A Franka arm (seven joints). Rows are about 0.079 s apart.
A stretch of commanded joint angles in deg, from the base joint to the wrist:
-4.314, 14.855, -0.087, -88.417, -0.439, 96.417, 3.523
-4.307, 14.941, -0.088, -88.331, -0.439, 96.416, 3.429
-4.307, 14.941, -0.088, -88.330, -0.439, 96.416, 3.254
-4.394, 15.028, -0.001, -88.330, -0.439, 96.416, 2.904
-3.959, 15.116, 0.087, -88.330, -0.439, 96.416, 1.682
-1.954, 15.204, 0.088, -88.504, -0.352, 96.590, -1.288
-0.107, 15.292, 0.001, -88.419, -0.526, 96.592, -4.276
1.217, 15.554, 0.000, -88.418, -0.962, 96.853, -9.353
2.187, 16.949, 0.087, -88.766, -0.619, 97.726, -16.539
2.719, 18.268, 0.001, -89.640, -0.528, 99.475, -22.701
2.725, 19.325, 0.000, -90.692, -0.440, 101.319, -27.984
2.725, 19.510, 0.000, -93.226, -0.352, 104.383, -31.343
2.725, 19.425, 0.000, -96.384, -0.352, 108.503, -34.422
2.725, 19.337, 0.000, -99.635, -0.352, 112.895, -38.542
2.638, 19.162, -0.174, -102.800, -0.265, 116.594, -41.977
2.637, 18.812, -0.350, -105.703, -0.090, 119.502, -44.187
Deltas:
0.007, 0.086, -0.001, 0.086, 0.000, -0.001, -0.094
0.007, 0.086, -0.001, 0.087, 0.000, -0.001, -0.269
-0.080, 0.173, 0.086, 0.087, 0.000, -0.001, -0.619
0.355, 0.261, 0.174, 0.087, 0.000, -0.001, -1.841
2.360, 0.349, 0.175, -0.087, 0.087, 0.173, -4.811
4.207, 0.437, 0.088, -0.002, -0.087, 0.175, -7.799
5.531, 0.699, 0.087, -0.001, -0.523, 0.436, -12.876
6.501, 2.094, 0.174, -0.349, -0.180, 1.309, -20.062
7.033, 3.413, 0.088, -1.223, -0.089, 3.058, -26.224
7.039, 4.470, 0.087, -2.275, -0.001, 4.902, -31.507
7.039, 4.655, 0.087, -4.809, 0.087, 7.966, -34.866
7.039, 4.570, 0.087, -7.967, 0.087, 12.086, -37.945
7.039, 4.482, 0.087, -11.218, 0.087, 16.478, -42.065
6.952, 4.307, -0.087, -14.383, 0.174, 20.177, -45.500
6.951, 3.957, -0.263, -17.286, 0.349, 23.085, -47.710

